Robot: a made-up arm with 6 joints.
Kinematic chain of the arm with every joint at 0, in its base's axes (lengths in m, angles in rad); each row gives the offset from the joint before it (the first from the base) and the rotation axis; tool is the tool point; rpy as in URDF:
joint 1: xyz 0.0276 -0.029 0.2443 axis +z
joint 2: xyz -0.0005 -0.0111 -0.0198 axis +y
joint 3: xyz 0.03 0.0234 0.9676 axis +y
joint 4: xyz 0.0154 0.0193 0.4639 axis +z
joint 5: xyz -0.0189 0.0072 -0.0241 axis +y
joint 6: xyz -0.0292 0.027 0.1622 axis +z
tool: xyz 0.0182 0.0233 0.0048 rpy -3.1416 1.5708 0
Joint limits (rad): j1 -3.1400..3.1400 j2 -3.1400..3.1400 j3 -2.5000..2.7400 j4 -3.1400..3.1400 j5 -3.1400..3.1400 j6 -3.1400..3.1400
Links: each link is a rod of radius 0.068 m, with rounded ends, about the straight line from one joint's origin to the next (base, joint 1, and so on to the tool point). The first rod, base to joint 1, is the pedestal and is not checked.
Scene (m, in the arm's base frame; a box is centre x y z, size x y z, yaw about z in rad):
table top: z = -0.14
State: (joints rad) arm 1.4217 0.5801 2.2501 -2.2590 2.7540 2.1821
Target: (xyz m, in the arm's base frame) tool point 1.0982 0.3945 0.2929
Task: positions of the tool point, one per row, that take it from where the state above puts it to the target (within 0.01 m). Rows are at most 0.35 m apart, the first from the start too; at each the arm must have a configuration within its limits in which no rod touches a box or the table.
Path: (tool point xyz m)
1: 0.4068 0.6908 0.6397
2: 0.6498 0.6791 0.5347
3: 0.8910 0.5788 0.4183
4: 1.0982 0.3945 0.2929

